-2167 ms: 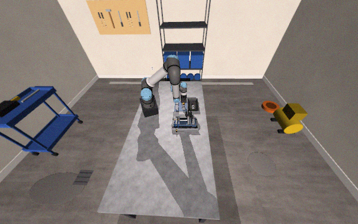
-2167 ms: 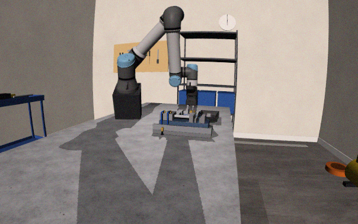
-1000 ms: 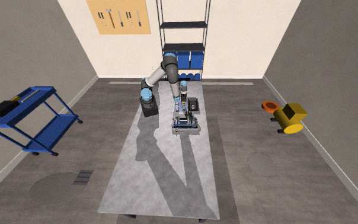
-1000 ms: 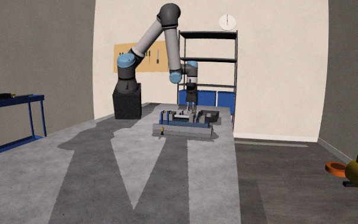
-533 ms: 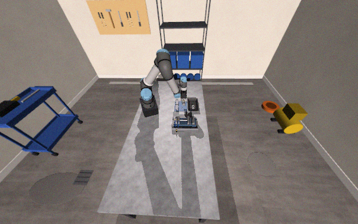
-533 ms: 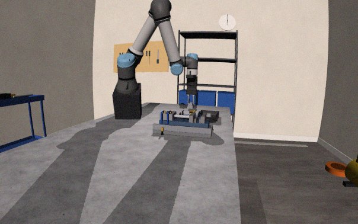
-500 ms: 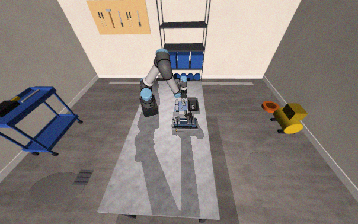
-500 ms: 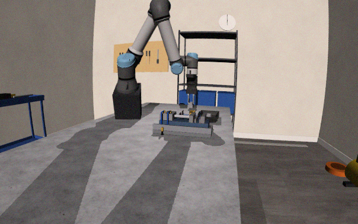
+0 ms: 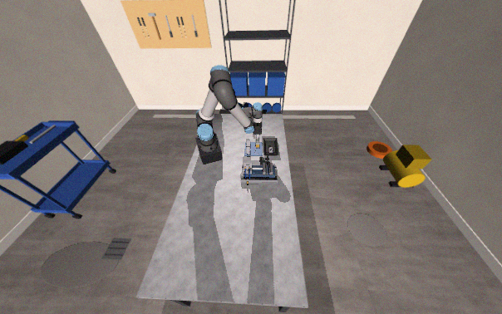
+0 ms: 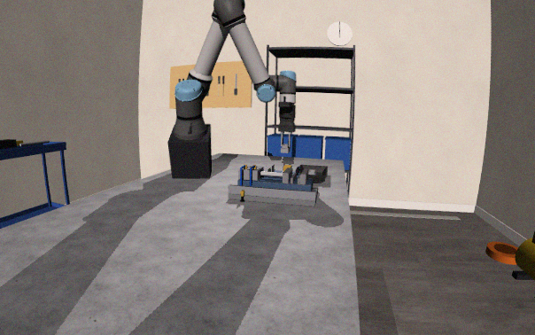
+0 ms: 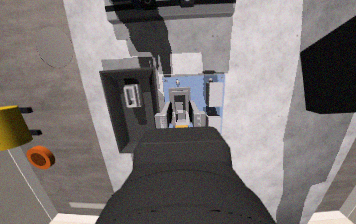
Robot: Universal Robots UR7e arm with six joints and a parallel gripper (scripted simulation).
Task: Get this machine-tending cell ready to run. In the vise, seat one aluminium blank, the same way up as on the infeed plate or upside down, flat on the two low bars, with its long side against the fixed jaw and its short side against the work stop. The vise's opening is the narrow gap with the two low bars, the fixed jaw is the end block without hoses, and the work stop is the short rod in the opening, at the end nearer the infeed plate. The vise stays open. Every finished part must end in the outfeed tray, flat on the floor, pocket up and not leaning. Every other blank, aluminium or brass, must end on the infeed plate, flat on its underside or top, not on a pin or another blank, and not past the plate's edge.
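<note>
The brass blank lies 10 mm behind my hand, 90 mm to the left of it and 140 mm below it. Round my hand: vise: 40 mm ahead, 270 mm to the right, 130 mm below.
</note>
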